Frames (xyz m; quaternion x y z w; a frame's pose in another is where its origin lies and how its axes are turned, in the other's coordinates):
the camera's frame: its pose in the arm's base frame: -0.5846 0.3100 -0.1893 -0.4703 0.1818 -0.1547 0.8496
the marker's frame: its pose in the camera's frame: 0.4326 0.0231 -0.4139 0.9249 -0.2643 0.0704 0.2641
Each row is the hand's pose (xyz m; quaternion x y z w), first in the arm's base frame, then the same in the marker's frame.
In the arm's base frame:
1: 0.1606 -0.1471 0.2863 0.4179 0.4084 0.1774 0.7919
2: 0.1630 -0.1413 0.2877 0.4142 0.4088 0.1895 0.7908
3: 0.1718 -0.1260 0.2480 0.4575 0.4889 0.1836 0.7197
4: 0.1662 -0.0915 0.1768 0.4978 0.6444 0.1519 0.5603
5: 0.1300 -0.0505 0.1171 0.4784 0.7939 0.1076 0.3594
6: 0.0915 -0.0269 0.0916 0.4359 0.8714 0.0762 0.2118
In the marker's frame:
1: 0.7392 0.5372 -0.2408 -0.1608 0.6430 -0.2313 0.7121
2: 0.7394 0.5388 -0.2470 -0.1593 0.6506 -0.2219 0.7086
3: 0.7256 0.5022 -0.2660 -0.0869 0.6851 -0.2910 0.6621
4: 0.6801 0.4450 -0.2967 0.0301 0.7320 -0.4278 0.5294
5: 0.6108 0.4097 -0.3194 0.1270 0.7533 -0.5538 0.3311
6: 0.5596 0.4034 -0.3243 0.1791 0.7457 -0.6169 0.1767

